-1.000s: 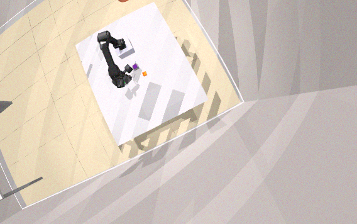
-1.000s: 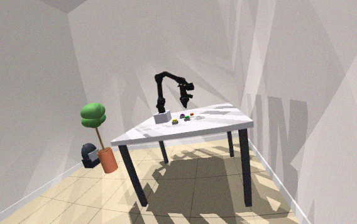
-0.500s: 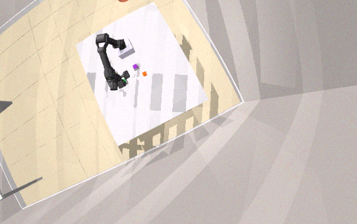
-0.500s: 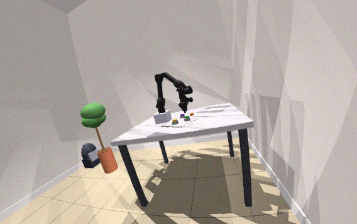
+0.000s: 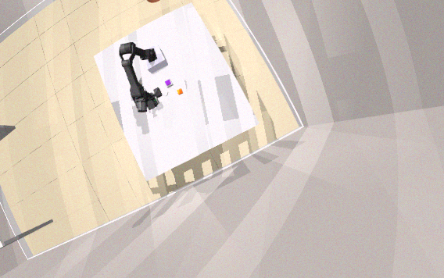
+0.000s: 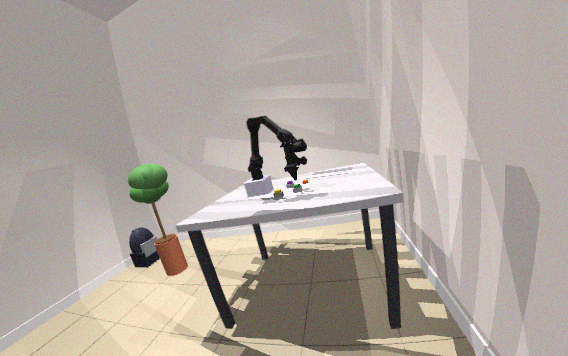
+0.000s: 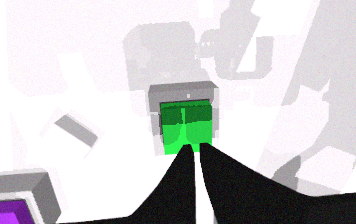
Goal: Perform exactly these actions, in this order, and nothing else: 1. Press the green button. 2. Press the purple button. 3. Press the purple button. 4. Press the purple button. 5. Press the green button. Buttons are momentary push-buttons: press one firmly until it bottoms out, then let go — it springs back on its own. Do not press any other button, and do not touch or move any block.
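My gripper tip is 3 cm above the green button. Also, from my gripper tip: grey block (3 cm behind, 9 cm to the left, 6 cm below); yellow button (10 cm behind, 6 cm to the right, 3 cm below); purple button (9 cm behind, 14 cm to the left, 3 cm below).
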